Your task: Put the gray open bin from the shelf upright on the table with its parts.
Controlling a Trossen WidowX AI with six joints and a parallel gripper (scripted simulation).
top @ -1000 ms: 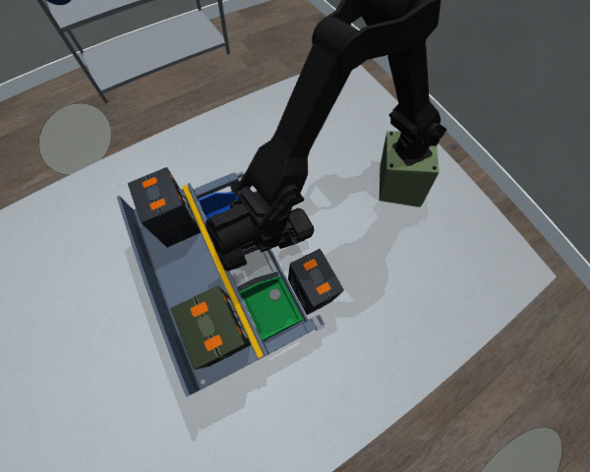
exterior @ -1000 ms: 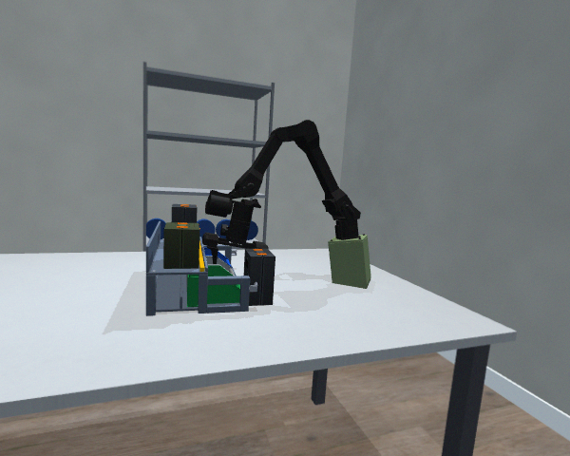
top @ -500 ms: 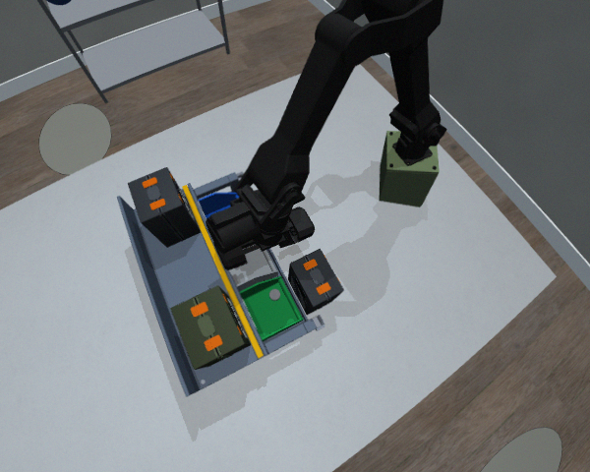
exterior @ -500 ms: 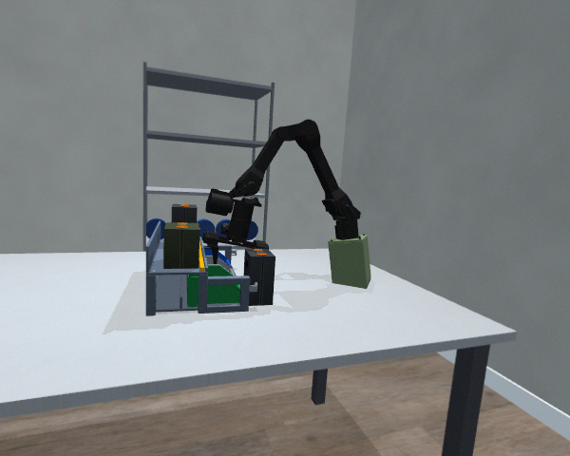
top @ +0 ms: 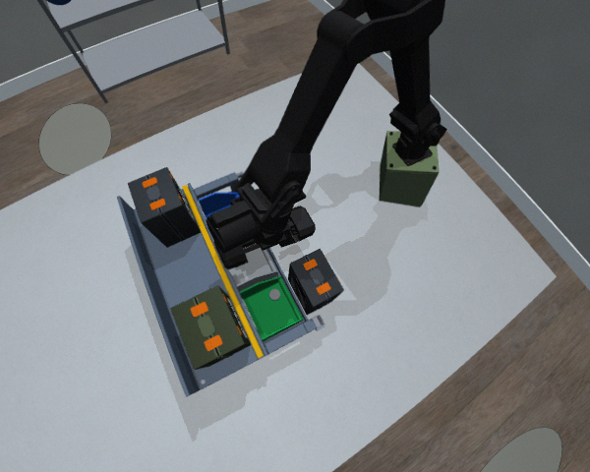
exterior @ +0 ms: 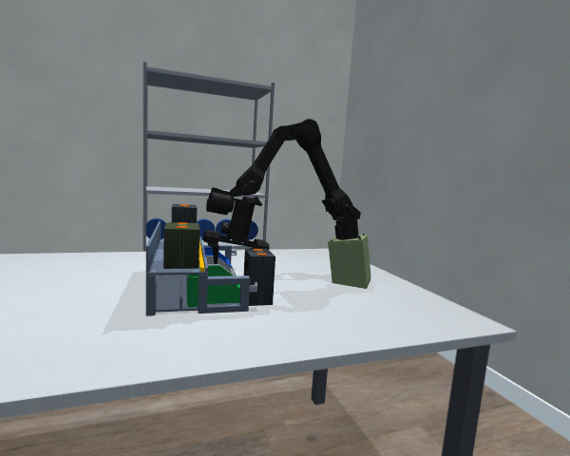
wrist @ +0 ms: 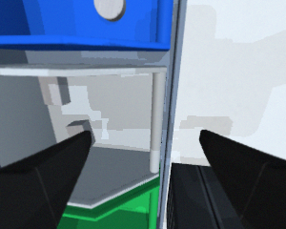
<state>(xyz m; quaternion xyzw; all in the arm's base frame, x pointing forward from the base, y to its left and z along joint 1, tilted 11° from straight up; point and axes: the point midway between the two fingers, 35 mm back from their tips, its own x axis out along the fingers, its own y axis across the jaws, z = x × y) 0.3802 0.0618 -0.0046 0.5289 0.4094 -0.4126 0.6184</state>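
My gripper is now 6 cm short of the gray open bin and 4 cm above it. Also, from my hand: yellow rail: 9 cm ahead, 2 cm above, 1 cm to the left; blue bin: 11 cm to the right, 7 cm ahead, 4 cm below; green bin: 12 cm to the left, 5 cm ahead, 4 cm below.
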